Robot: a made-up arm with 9 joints.
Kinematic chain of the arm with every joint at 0, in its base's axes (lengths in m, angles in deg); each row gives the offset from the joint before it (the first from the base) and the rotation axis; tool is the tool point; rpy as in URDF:
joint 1: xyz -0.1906 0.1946 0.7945 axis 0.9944 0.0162 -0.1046
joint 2: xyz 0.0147 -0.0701 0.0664 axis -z
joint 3: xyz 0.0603 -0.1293 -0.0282 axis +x
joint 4: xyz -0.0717 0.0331 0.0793 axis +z
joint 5: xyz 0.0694 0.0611 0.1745 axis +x
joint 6: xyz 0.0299 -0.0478 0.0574 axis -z
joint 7: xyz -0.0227 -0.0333 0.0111 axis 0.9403 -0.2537 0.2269
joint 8: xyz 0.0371 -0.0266 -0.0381 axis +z
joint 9: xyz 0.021 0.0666 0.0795 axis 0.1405 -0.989 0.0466
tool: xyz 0.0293 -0.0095 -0.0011 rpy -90 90 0
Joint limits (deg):
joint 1: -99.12..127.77
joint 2: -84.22..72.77
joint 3: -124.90..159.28
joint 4: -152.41..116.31
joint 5: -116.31..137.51
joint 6: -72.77..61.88
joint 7: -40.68..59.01
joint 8: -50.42..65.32
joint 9: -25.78..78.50
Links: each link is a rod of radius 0.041 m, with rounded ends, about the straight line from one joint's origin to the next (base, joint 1, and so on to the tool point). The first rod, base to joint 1, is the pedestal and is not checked.
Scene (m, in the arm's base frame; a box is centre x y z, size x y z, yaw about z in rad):
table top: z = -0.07
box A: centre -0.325 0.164 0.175 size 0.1 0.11 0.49 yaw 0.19
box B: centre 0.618 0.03 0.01 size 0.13 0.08 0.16 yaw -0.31
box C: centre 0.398 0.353 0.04 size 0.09 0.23 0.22 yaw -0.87
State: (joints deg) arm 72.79 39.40 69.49 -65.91 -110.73 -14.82 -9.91 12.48 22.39
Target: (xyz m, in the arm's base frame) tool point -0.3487 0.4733 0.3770
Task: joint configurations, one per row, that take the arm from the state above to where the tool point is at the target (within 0.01 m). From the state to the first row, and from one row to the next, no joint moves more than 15 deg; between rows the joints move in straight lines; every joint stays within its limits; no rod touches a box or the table.
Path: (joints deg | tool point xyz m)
1: 74.91 49.20 68.75 -76.83 -104.13 -17.10 -19.56 18.36 29.63 | -0.4012 0.0277 0.3898
2: 77.04 59.00 68.01 -87.76 -97.52 -19.38 -29.21 24.24 36.86 | -0.4878 0.0822 0.4401
3: 79.16 68.80 67.27 -98.68 -90.92 -21.66 -38.86 30.12 44.10 | -0.5568 0.1287 0.5177
4: 91.82 59.22 73.70 -92.28 -92.80 -16.15 -28.35 19.83 36.66 | -0.5058 0.2277 0.4303
5: 104.47 49.65 80.14 -85.87 -94.69 -10.65 -17.84 9.54 29.21 | -0.4351 0.3483 0.3815
6: 117.13 40.07 86.58 -79.47 -96.58 -5.14 -7.32 -0.75 21.77 | -0.3487 0.4733 0.3770

